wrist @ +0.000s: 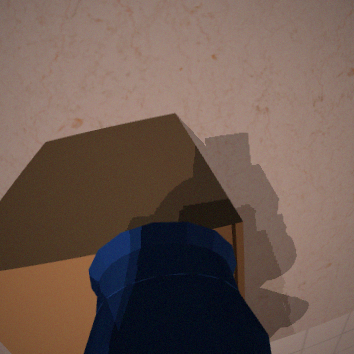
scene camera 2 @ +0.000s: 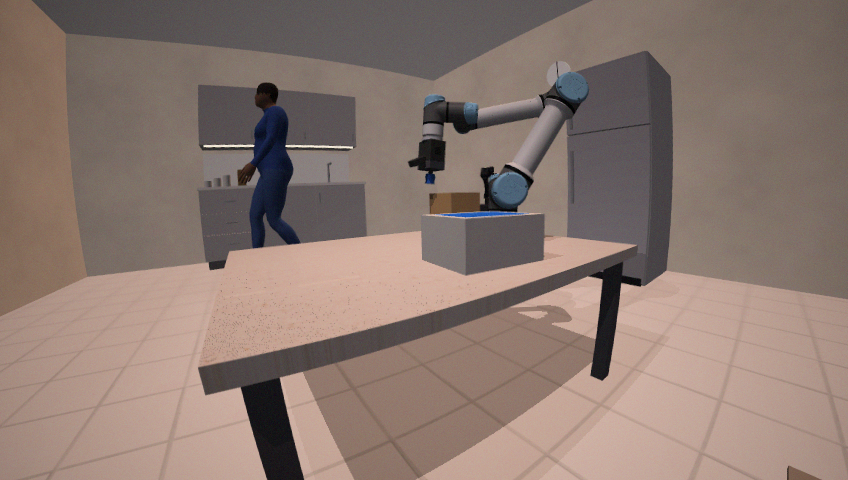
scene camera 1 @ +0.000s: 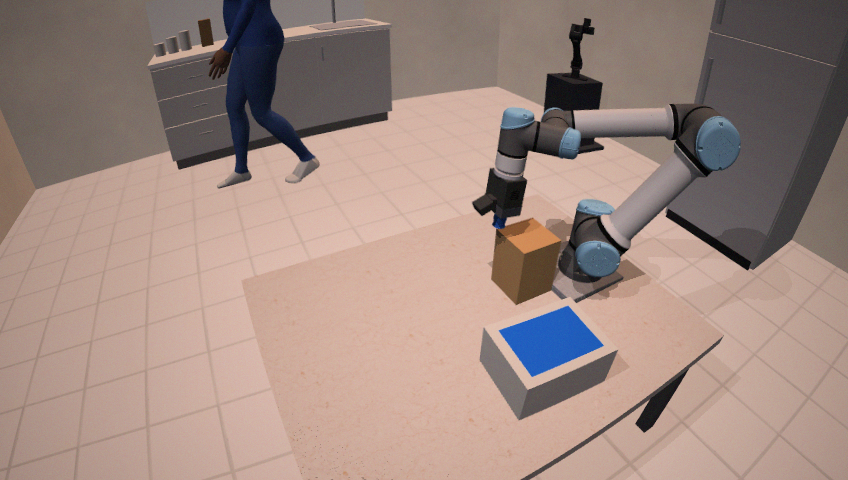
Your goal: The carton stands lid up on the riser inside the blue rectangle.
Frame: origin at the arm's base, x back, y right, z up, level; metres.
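Seen in the pictures: hand, its tool point: [wrist: 163,277] [scene camera 2: 429,183] [scene camera 1: 498,225].
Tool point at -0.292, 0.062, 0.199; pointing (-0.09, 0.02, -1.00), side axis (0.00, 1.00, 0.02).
Offsets run from my tool point to a thing's middle, as dx, dy, dz. "*": to the spot under its first point. Level surfaces: height alone.
The brown carton {+0.084, -0.029, -0.126} [scene camera 1: 517,267] [scene camera 2: 455,202] [wrist: 100,195] stands upright on the table behind the riser, beside the arm's base. Its top face is lighter orange-brown; I cannot tell whether this is the lid. The grey riser {-0.048, -0.331, -0.156} [scene camera 1: 502,371] [scene camera 2: 445,243] has a pale top with a blue rectangle {* -0.054, -0.334, -0.096} [scene camera 1: 550,340] [scene camera 2: 484,214], and the carton is off it. My gripper, a blue suction cup [scene camera 1: 498,222] [scene camera 2: 429,179] [wrist: 164,250], points down a little above the carton's left top edge. A gap shows below it in the second scene view, and it holds nothing. The riser hides the carton's lower part there.
The table {dz -0.216} [scene camera 1: 357,333] [scene camera 2: 333,279] carries the arm's base plate [scene camera 1: 586,288] close to the carton's right. A person in blue [scene camera 1: 255,65] [scene camera 2: 270,160] is by the kitchen counter [scene camera 1: 339,77] [scene camera 2: 333,214]. A fridge [scene camera 1: 767,118] [scene camera 2: 612,178] stands behind the arm, and a small black arm [scene camera 1: 575,53] stands on a pedestal.
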